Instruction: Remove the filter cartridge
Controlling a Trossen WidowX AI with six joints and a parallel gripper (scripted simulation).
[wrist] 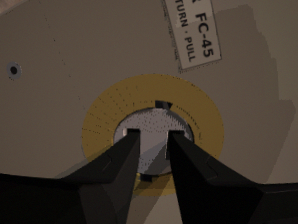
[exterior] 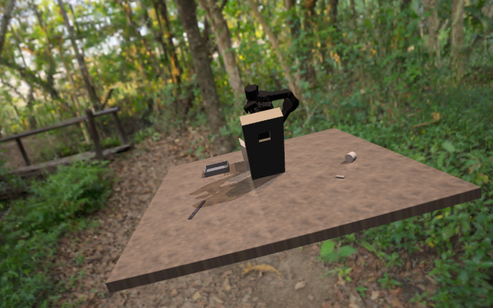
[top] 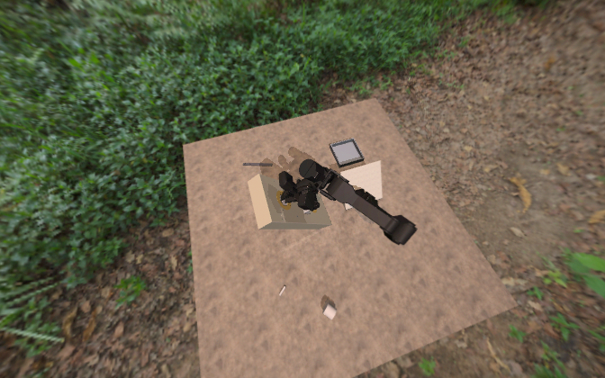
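Right now my gripper tip is 1 cm short of the round grey filter cartridge and 1 cm above it. Also, from my gripper tip: small pin 30 cm to the left, 28 cm below, 9 cm ahead; grey tray 43 cm behind, 30 cm to the right, 27 cm below.
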